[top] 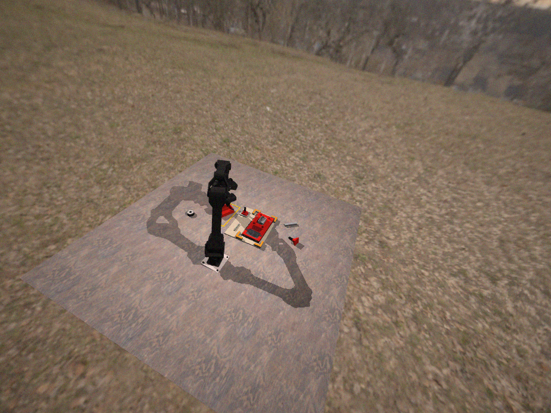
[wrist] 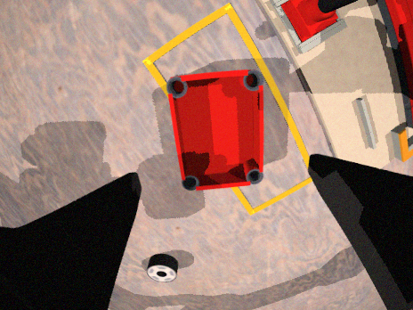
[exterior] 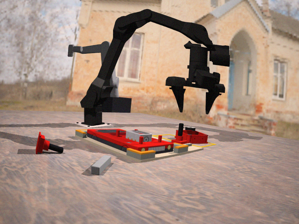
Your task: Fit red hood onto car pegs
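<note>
The red hood is 70 mm below my gripper tip. Round my gripper tip: tan jig 50 mm behind, 210 mm to the right, 70 mm below; white engine block 20 mm behind, 240 mm to the right, 60 mm below.
</note>
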